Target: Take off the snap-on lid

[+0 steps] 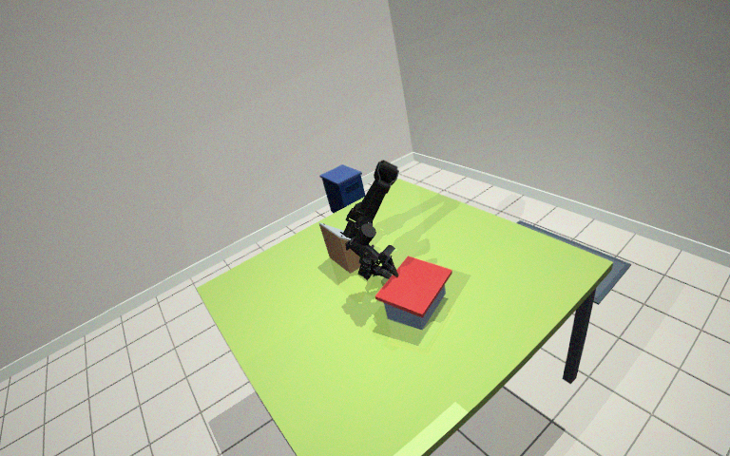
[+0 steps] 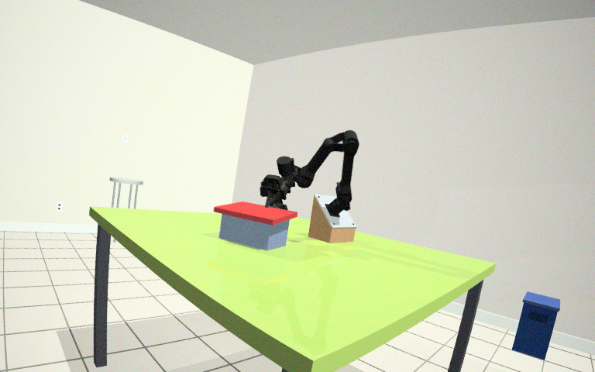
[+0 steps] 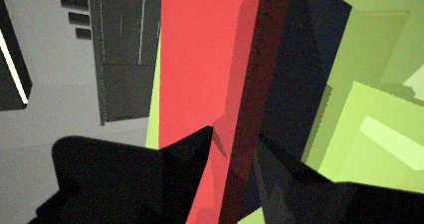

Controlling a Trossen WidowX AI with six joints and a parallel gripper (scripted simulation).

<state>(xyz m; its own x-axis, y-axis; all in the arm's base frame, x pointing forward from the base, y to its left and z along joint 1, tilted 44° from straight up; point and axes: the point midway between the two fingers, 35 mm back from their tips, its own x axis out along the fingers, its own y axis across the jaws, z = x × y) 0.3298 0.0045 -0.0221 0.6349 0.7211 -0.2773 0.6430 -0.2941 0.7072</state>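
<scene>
My gripper tip is now 70 mm short of the red lid and 30 mm to the right of it. Round my gripper tip: storage box 70 mm ahead, 60 mm below, 30 mm to the left.
</scene>
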